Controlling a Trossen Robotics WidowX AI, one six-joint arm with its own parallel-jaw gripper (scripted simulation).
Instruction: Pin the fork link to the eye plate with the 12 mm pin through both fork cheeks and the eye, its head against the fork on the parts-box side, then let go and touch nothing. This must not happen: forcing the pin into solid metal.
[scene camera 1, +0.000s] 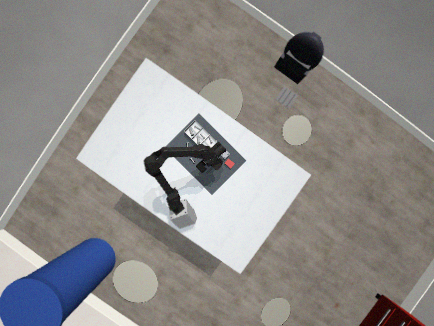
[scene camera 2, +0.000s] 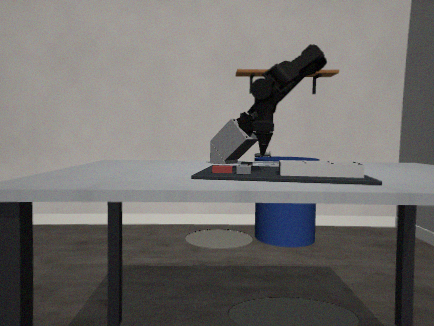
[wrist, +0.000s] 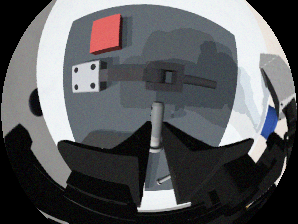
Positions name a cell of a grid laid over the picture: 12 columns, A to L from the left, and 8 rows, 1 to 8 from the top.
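Observation:
The gripper (scene camera 2: H4) (wrist: G5) is visible. Visible as well: a dark fork link (wrist: H3) and a parts box (scene camera 2: J5).

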